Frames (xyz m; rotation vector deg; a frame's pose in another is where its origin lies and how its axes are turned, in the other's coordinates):
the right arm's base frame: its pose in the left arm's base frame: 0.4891 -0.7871 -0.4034 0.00 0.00 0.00
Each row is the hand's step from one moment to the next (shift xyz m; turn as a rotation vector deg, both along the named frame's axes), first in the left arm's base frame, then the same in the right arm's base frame.
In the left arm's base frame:
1: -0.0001 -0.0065 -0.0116 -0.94 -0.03 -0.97
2: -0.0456 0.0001 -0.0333 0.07 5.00 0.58
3: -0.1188 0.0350 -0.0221 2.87 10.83 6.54
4: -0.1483 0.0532 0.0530 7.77 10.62 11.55
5: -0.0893 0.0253 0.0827 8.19 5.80 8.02
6: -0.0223 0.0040 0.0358 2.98 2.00 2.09
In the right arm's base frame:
1: -0.0001 -0.0065 -0.0116 -0.94 -0.03 -0.97
2: -0.0456 0.0001 -0.0333 0.07 5.00 0.58
3: -0.1188 0.0350 -0.0221 2.87 10.83 6.54
4: -0.1483 0.0532 0.0530 7.77 10.62 11.55
5: -0.0893 0.0253 0.0827 8.19 5.80 8.02
6: -0.0223 0.0040 0.0358 2.98 2.00 2.09

